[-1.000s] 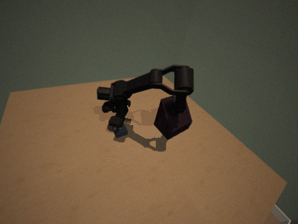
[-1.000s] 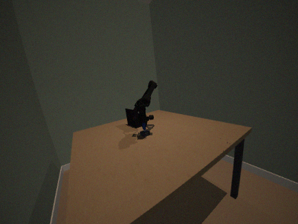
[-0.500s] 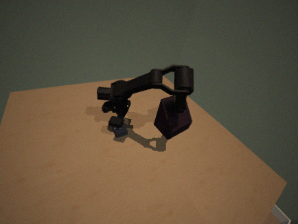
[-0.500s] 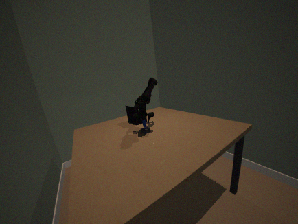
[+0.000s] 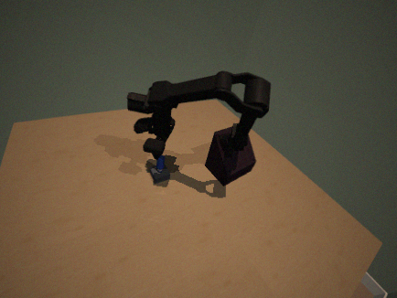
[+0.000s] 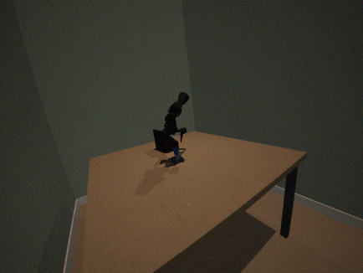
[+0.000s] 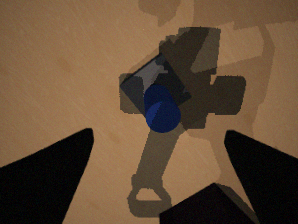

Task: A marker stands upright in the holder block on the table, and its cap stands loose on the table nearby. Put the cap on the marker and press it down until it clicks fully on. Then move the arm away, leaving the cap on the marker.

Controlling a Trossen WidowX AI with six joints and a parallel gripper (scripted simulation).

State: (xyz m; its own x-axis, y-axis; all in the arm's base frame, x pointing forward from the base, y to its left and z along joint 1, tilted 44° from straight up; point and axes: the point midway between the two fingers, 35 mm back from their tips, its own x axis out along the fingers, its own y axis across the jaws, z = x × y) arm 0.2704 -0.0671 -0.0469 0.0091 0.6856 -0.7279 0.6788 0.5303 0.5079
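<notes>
My gripper tip is now 6 cm above the blue cap. Round my gripper tip: holder block: 13 cm below.
</notes>
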